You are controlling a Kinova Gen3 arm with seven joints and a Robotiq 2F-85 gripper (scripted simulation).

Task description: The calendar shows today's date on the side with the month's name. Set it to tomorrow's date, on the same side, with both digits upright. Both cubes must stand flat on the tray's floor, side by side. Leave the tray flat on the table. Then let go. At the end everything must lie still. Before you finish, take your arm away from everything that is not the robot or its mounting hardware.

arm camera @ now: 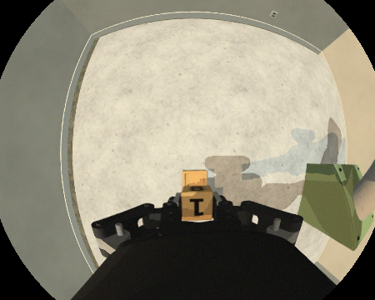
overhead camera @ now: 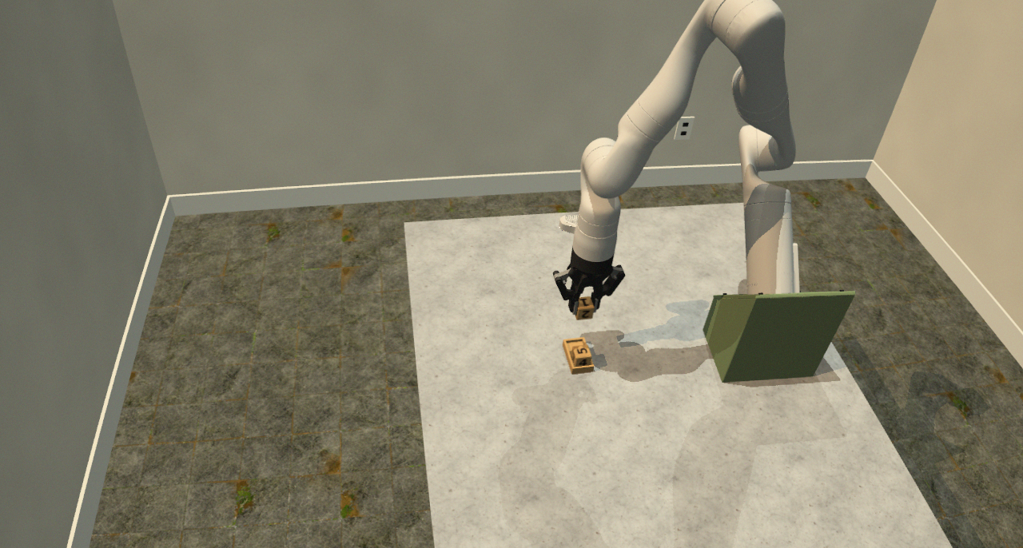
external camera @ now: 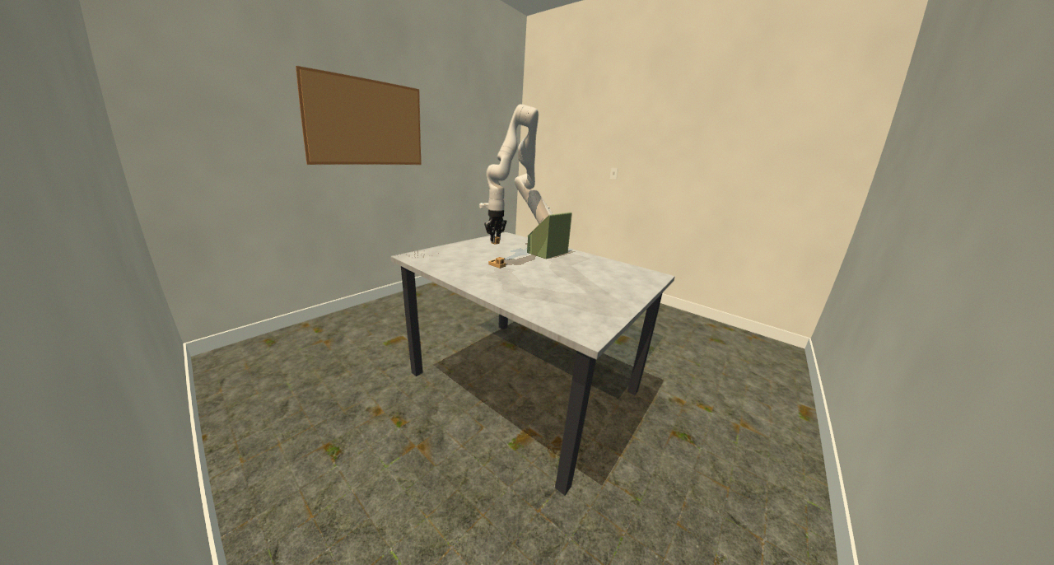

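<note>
Now: the wooden tray 2 cm to the left of my hand and 13 cm below it.
</note>
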